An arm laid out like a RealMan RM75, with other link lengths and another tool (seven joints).
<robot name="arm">
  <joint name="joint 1" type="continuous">
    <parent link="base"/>
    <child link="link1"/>
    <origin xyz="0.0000 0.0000 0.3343" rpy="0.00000 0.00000 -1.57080"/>
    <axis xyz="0 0 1"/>
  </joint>
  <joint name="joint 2" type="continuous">
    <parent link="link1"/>
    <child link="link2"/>
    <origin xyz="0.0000 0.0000 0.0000" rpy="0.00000 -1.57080 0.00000"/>
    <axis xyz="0 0 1"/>
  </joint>
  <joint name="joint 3" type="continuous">
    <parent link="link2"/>
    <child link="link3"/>
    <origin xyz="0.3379 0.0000 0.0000" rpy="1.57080 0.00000 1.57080"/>
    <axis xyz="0 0 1"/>
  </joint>
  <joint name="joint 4" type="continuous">
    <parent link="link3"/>
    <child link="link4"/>
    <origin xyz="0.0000 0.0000 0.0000" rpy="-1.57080 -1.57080 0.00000"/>
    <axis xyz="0 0 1"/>
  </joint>
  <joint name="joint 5" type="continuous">
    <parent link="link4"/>
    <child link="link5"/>
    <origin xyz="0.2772 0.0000 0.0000" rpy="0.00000 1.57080 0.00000"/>
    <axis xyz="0 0 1"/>
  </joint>
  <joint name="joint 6" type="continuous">
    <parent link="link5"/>
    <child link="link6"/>
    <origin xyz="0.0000 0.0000 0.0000" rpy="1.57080 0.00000 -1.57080"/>
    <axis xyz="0 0 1"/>
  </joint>
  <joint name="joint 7" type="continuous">
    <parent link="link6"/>
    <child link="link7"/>
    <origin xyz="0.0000 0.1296 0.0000" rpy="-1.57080 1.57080 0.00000"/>
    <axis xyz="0 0 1"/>
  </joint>
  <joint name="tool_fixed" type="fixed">
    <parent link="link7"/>
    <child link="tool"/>
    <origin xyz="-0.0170 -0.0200 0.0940" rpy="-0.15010 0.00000 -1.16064"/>
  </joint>
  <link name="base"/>
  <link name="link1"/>
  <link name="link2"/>
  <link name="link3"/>
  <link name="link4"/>
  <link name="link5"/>
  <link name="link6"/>
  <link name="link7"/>
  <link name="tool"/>
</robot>
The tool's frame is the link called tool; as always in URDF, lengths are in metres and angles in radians. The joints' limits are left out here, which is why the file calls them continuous.
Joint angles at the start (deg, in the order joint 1, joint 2, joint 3, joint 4, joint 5, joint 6, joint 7): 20.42, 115.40, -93.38, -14.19, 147.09, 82.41, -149.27
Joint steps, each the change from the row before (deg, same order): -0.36, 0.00, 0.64, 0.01, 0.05, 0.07, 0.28; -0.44, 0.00, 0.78, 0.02, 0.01, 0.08, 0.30; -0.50, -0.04, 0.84, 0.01, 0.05, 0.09, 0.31; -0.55, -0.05, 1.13, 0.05, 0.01, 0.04, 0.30; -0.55, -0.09, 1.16, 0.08, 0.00, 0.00, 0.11; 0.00, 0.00, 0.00, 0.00, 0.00, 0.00, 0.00; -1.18, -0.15, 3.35, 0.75, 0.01, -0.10, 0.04; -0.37, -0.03, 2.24, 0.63, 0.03, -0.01, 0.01; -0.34, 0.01, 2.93, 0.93, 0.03, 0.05, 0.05; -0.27, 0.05, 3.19, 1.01, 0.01, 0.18, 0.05
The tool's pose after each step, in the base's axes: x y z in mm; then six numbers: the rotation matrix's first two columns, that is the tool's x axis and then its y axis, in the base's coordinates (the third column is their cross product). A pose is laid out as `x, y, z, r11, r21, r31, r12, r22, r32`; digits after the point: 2 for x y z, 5 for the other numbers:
339.96, 383.40, -32.00, -0.45685, 0.23723, 0.85733, 0.75577, 0.61181, 0.23344
343.48, 382.89, -28.75, -0.44590, 0.23676, 0.86321, 0.76703, 0.59814, 0.23216
347.65, 382.29, -24.76, -0.43435, 0.23524, 0.86948, 0.77899, 0.58274, 0.23148
352.91, 381.98, -19.81, -0.42172, 0.23185, 0.87658, 0.79294, 0.56318, 0.23252
358.77, 381.59, -14.61, -0.41227, 0.22604, 0.88257, 0.80548, 0.54310, 0.23716
358.77, 381.59, -14.61, -0.41227, 0.22604, 0.88257, 0.80548, 0.54310, 0.23716
375.46, 380.71, -1.58, -0.38873, 0.20931, 0.89726, 0.83875, 0.48342, 0.25062
384.05, 381.61, 6.47, -0.37328, 0.19528, 0.90693, 0.85672, 0.44763, 0.25623
394.44, 382.51, 16.36, -0.35194, 0.17632, 0.91927, 0.87834, 0.40164, 0.25923
404.55, 383.01, 26.74, -0.32827, 0.15285, 0.93213, 0.89874, 0.35423, 0.25843

